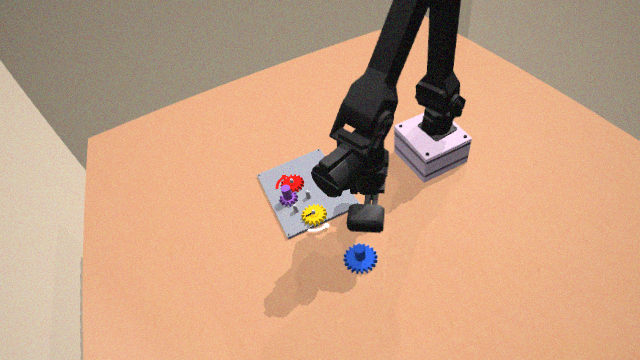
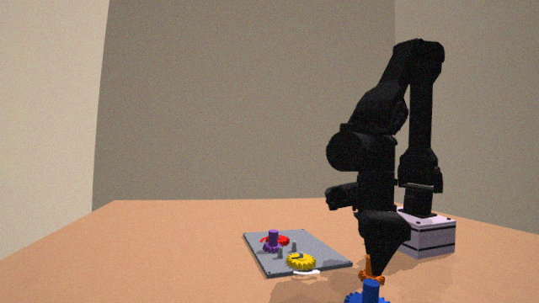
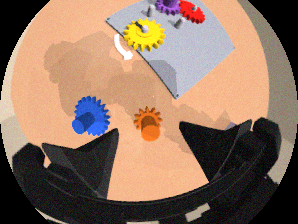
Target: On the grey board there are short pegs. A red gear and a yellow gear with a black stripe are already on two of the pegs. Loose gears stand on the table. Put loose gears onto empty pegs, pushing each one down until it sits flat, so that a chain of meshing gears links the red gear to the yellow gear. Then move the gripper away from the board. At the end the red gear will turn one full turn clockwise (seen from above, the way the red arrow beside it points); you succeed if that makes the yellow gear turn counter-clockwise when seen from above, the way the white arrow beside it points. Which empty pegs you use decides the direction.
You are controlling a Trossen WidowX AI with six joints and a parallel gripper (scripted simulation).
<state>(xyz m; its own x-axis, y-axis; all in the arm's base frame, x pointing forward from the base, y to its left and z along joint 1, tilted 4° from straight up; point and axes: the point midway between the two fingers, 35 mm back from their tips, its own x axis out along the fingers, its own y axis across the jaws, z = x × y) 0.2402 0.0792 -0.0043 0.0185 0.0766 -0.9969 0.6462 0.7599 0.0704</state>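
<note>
Right now the orange gear is 10 mm below my gripper tip. From my gripper tip the other things lie so: yellow gear 90 mm ahead, 80 mm to the right, 10 mm below; blue gear 70 mm ahead, 60 mm to the left, 10 mm below; white arrow 100 mm ahead, 50 mm to the right, 20 mm below.
</note>
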